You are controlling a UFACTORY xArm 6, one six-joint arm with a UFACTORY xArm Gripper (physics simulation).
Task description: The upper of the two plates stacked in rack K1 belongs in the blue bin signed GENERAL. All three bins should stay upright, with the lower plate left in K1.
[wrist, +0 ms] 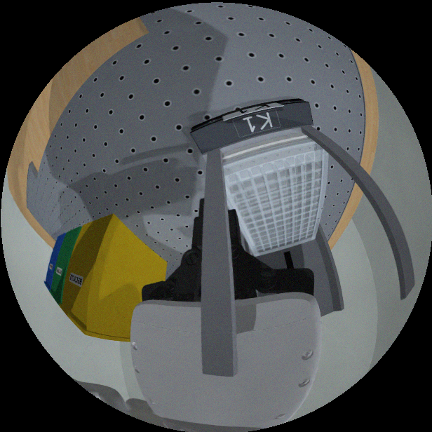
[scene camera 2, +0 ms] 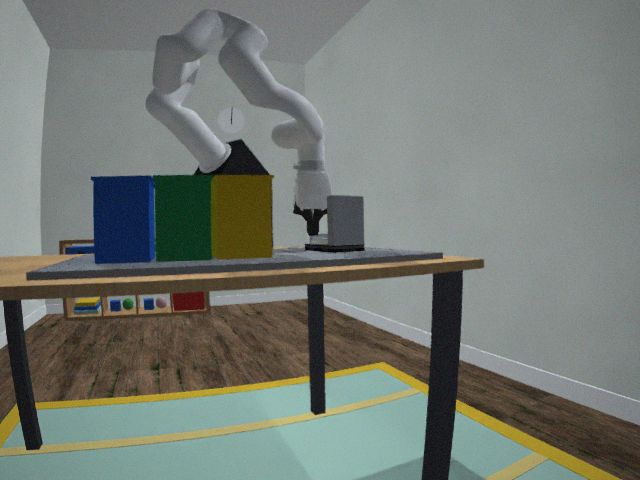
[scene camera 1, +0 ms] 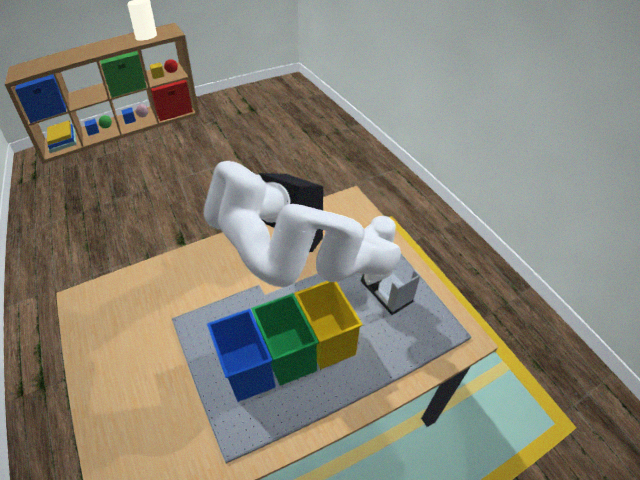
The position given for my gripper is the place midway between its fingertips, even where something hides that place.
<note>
I see my gripper (scene camera 2: 313, 235), a yellow bin (scene camera 2: 241, 214) and a blue bin (scene camera 2: 123, 206).
The yellow bin shows as well in the wrist view (wrist: 109, 265) and in scene camera 1 (scene camera 1: 334, 322). The blue bin is seen too in scene camera 1 (scene camera 1: 246, 362).
</note>
